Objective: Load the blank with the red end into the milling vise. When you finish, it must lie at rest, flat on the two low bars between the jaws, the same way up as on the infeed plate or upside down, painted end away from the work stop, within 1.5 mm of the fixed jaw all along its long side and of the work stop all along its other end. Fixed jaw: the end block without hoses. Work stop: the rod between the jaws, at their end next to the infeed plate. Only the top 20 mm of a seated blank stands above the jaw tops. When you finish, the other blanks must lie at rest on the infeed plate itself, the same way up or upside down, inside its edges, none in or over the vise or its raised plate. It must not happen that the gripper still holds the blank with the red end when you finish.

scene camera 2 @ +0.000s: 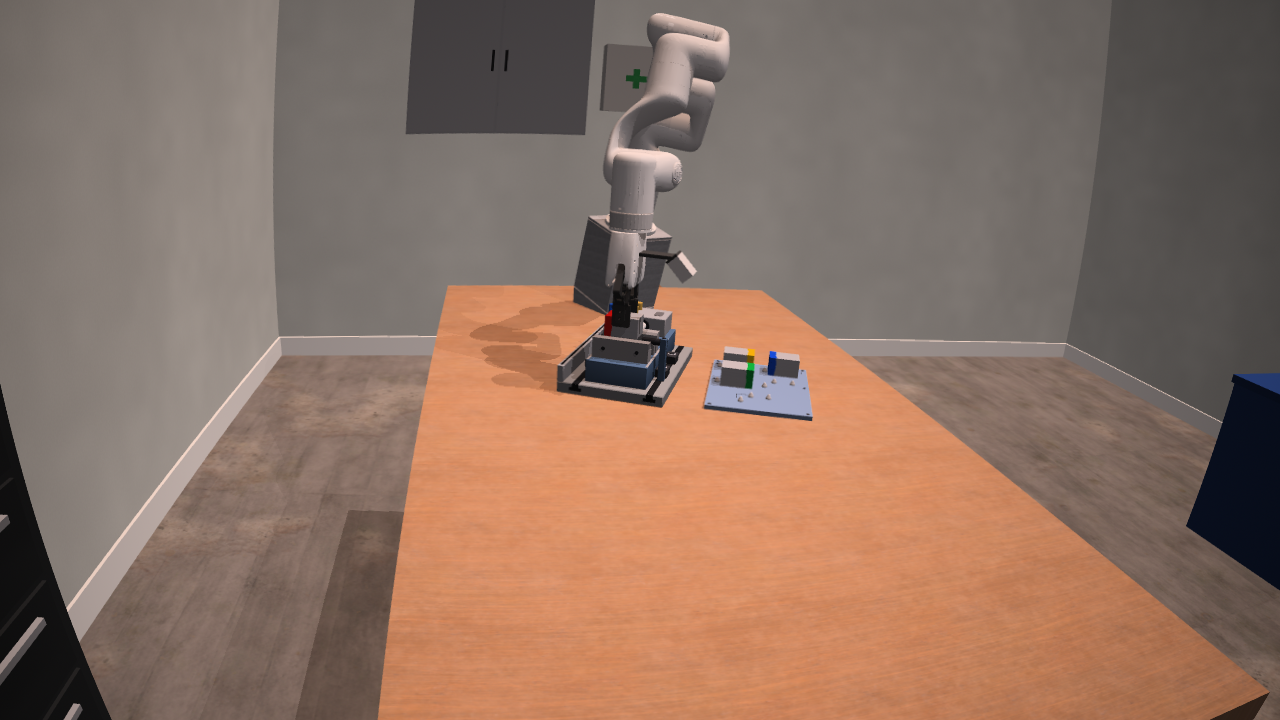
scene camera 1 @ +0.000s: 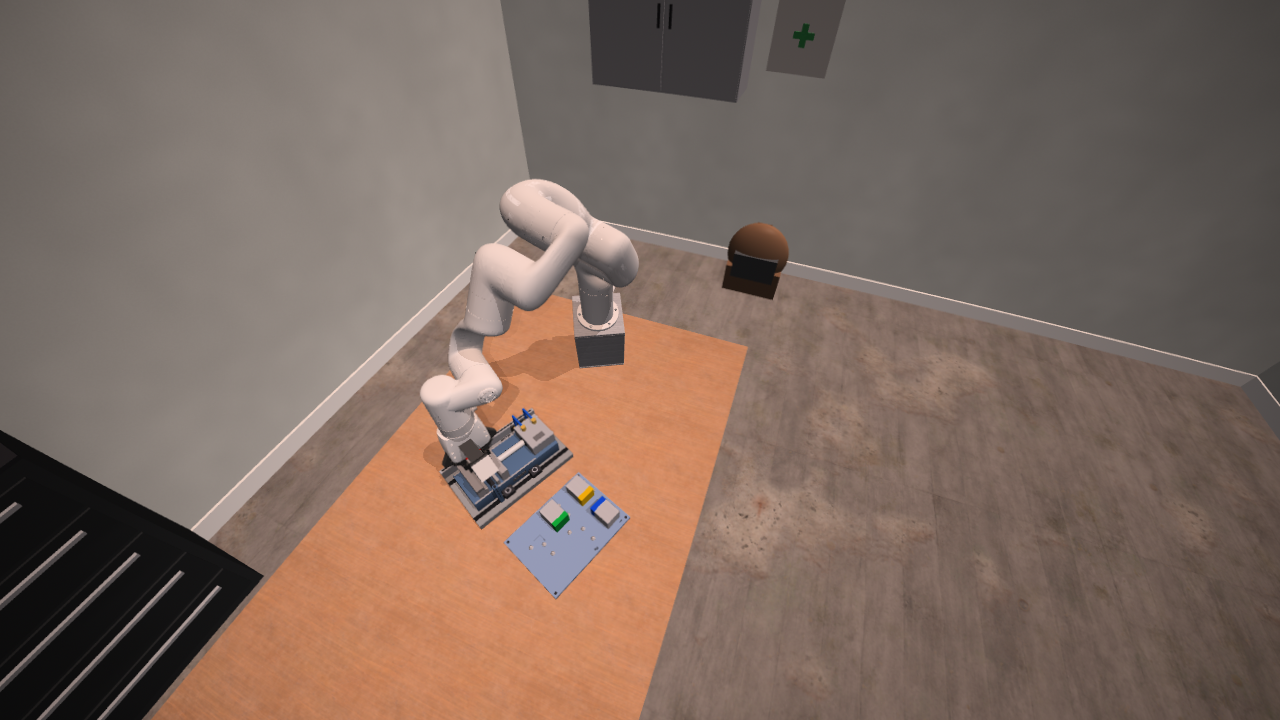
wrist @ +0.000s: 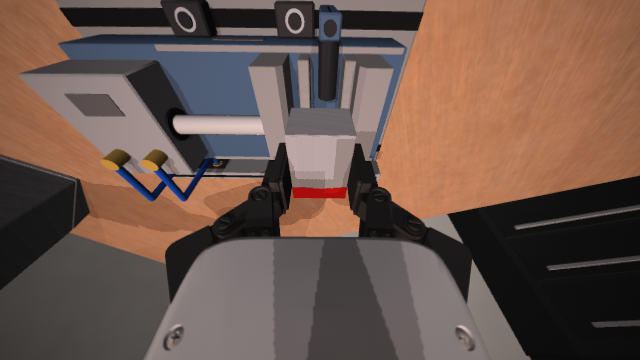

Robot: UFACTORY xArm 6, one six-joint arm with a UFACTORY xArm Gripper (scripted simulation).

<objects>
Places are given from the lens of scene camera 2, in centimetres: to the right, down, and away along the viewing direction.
blue-ended blank [scene camera 2: 780, 364]: 27, 1, 145
green-ended blank [scene camera 2: 733, 374]: 17, 3, 137
</objects>
